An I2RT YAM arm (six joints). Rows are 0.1 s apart.
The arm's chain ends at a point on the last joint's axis. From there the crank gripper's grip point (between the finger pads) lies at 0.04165 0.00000 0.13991 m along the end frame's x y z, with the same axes.
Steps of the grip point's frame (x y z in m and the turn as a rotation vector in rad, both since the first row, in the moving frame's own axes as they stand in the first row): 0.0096 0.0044 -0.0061 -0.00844 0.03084 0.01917; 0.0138 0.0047 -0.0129 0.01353 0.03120 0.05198; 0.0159 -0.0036 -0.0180 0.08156 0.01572 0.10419; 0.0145 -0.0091 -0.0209 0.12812 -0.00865 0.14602; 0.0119 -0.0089 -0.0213 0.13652 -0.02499 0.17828; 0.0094 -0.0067 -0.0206 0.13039 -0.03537 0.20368; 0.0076 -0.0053 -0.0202 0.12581 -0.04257 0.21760; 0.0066 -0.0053 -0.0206 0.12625 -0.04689 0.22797; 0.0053 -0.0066 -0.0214 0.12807 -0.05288 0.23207; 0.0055 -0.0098 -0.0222 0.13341 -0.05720 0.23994; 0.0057 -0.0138 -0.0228 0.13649 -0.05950 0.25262
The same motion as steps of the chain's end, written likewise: 0.0053 0.0024 -0.0047 -0.00844 0.03084 0.01917; 0.0095 0.0043 -0.0115 0.01353 0.03120 0.05198; 0.0133 0.0033 -0.0170 0.08156 0.01572 0.10419; 0.0148 0.0028 -0.0205 0.12812 -0.00865 0.14602; 0.0143 0.0031 -0.0215 0.13652 -0.02499 0.17828; 0.0133 0.0036 -0.0213 0.13039 -0.03537 0.20368; 0.0126 0.0039 -0.0213 0.12581 -0.04257 0.21760; 0.0122 0.0036 -0.0219 0.12625 -0.04689 0.22797; 0.0117 0.0025 -0.0229 0.12807 -0.05288 0.23207; 0.0124 -0.0001 -0.0237 0.13341 -0.05720 0.23994; 0.0129 -0.0041 -0.0244 0.13649 -0.05950 0.25262
